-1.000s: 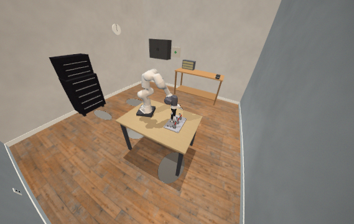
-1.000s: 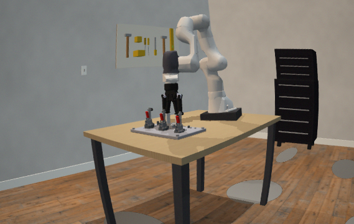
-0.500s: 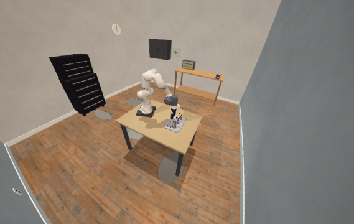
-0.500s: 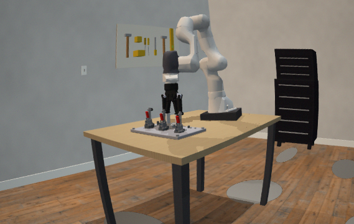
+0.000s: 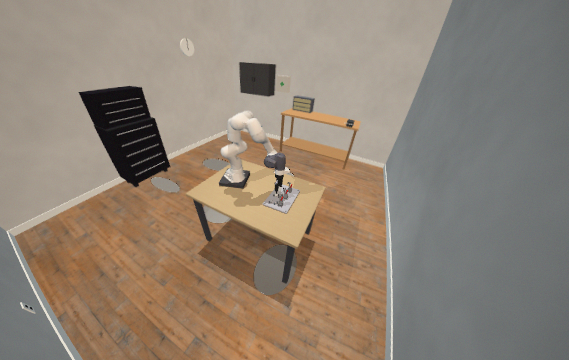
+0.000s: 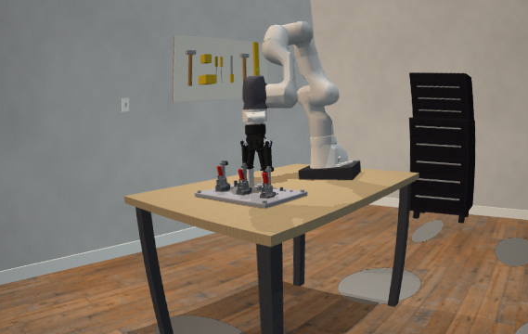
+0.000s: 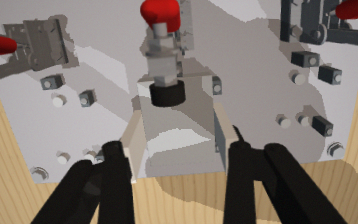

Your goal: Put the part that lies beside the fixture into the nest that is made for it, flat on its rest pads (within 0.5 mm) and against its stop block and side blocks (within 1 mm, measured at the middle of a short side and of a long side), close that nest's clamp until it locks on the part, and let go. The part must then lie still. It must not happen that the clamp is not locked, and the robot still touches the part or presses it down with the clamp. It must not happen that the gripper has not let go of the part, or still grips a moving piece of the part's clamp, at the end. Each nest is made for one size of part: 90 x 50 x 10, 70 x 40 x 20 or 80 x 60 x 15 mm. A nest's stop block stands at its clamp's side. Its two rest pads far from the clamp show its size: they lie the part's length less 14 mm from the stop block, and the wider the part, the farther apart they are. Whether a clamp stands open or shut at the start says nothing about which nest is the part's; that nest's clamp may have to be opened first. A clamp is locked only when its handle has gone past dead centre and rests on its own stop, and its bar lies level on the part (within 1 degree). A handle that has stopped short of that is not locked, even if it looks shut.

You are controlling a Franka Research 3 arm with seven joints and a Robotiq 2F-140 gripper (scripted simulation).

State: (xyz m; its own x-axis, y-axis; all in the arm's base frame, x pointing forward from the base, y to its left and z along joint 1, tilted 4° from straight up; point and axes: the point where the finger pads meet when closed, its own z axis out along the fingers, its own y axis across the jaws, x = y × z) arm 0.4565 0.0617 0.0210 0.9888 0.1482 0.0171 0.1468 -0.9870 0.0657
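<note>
Now: the grey part 30 mm below my hand. The rest, counted from my hand: grey fixture plate (50 mm ahead, 10 mm to the left, 50 mm below); then clamp (90 mm ahead, 100 mm to the right, 10 mm above).
</note>
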